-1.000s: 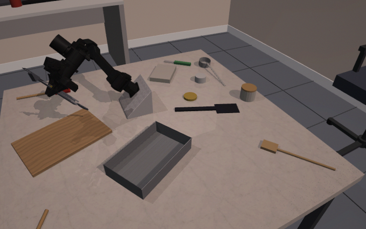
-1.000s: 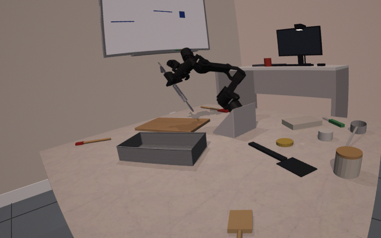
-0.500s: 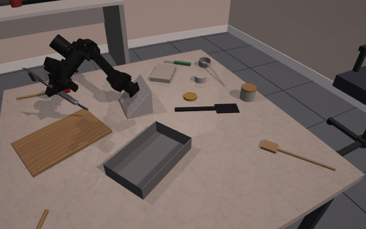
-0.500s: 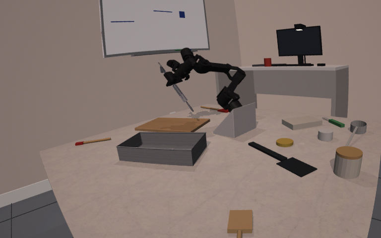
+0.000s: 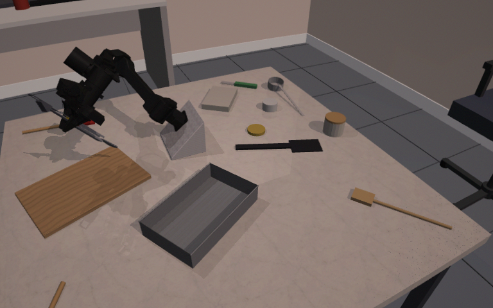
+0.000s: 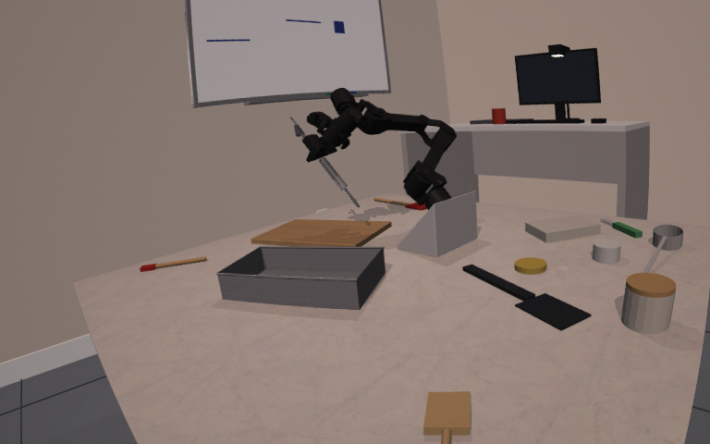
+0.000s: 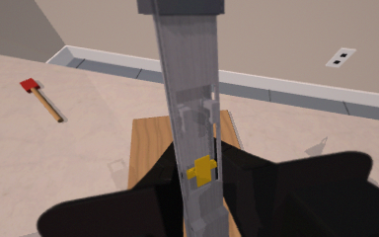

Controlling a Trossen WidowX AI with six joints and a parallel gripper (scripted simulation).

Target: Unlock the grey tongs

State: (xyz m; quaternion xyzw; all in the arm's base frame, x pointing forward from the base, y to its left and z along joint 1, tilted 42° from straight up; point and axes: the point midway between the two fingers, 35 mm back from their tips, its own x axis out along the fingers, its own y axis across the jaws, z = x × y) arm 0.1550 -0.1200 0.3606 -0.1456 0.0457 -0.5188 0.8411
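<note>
The wooden board lies 22 cm below my gripper tip and 1 cm behind it. Round my gripper tip: yellow lock piece: 3 cm above, 2 cm to the left, 1 cm behind; yellow disc: 64 cm to the left, 22 cm below, 15 cm behind; roasting tin: 34 cm to the left, 23 cm ahead, 20 cm below.
</note>
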